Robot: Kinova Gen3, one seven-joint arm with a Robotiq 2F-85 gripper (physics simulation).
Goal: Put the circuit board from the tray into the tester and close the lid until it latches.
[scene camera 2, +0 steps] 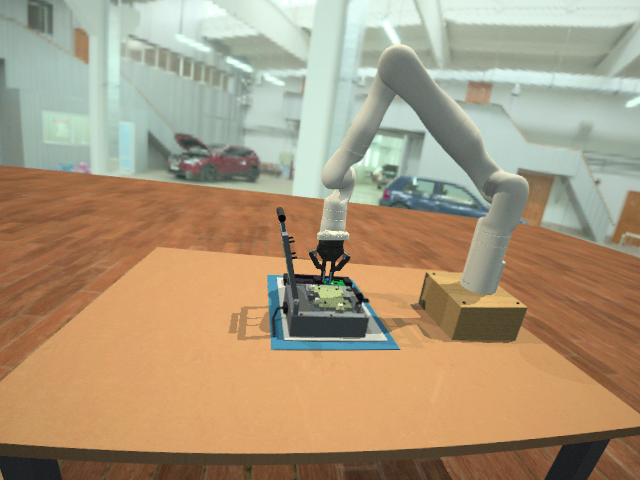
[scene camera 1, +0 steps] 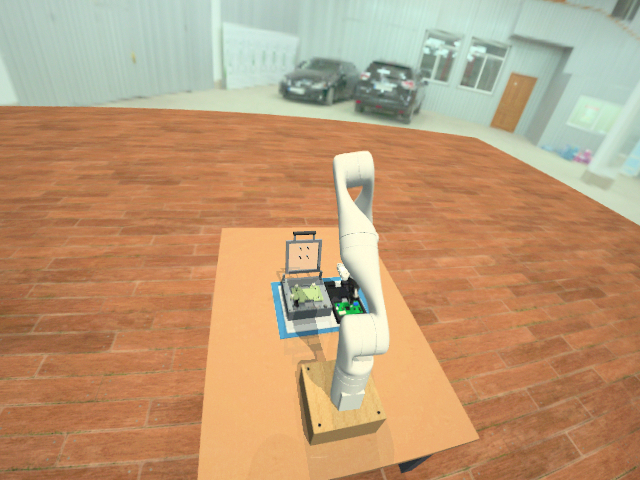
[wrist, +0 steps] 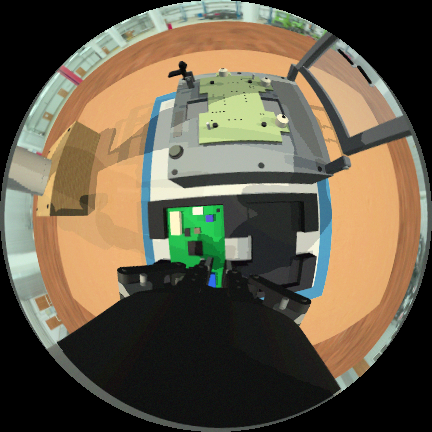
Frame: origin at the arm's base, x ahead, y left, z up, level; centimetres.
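Where they show: gripper, fingertip midpoint: [scene camera 2: 326, 281] [scene camera 1: 350, 301] [wrist: 217, 265]; arm's base, link origin: [scene camera 2: 476, 286] [scene camera 1: 345, 394] [wrist: 45, 177].
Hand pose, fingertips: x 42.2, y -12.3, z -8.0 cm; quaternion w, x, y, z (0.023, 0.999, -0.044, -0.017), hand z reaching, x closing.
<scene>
Each offset is from my fingertips to the centre of the thing. "spot": to the spot under its first point. Level surfaces: height alone.
The green circuit board {dx -2.9, dy +1.3, dz -0.5 cm} [scene camera 1: 348, 308] [scene camera 2: 338, 282] [wrist: 212, 237] lies flat in the black tray [scene camera 1: 338, 290] [wrist: 158, 220], in the left slot as the wrist view shows it. My gripper [scene camera 2: 327, 277] [wrist: 217, 265] is low over the board's near end, its fingers close together around the area of the blue part and shut on the board. The exact contact is hidden by the fingers. The grey tester [scene camera 1: 310, 313] [scene camera 2: 328, 325] [wrist: 225, 167] stands beside the tray, with a pale green plate and pins on top. Its lid [scene camera 1: 286, 256] [scene camera 2: 288, 258] stands open, nearly upright.
The lid's frame {spot: dx +10.8, dy +18.6, dz +7.3 cm} [wrist: 325, 102] rises at the upper right of the wrist view. A small black latch {spot: dx -4.9, dy +23.0, dz +4.7 cm} [wrist: 188, 80] stands at the tester's other side. Tester and tray share a blue-edged mat {dz -2.6 cm} [scene camera 1: 277, 310] [scene camera 2: 336, 345]. The arm's wooden base block [scene camera 1: 341, 428] [scene camera 2: 485, 322] stands nearby.
</scene>
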